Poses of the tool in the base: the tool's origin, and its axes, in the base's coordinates. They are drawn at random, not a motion.
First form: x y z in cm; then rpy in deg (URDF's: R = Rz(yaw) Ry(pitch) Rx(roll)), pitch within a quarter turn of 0, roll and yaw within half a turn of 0.
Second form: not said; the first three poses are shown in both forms.
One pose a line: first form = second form
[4.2 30.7 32.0 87.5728 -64.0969 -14.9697] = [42 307 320 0.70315 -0.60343 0.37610 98.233]
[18.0 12.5 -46.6 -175.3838 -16.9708 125.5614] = [180 125 -466 -0.45180 -0.89153 -0.03238 162.824]
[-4.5 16.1 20.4 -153.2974 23.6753 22.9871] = [-45 161 204 -0.95858 -0.14575 0.24470 159.062]
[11.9 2.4 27.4 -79.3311 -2.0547 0.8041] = [119 24 274 -0.99955 -0.02863 -0.00947 79.342]
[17.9 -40.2 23.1 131.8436 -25.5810 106.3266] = [179 -402 231 0.60787 0.66037 0.44091 171.195]
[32.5 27.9 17.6 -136.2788 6.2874 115.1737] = [325 279 176 -0.52036 -0.78098 0.34539 162.013]
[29.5 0.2 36.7 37.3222 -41.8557 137.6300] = [295 2 367 0.43352 0.16005 0.88682 155.377]
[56.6 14.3 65.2 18.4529 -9.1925 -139.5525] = [566 143 652 -0.02027 -0.18945 -0.98168 138.759]
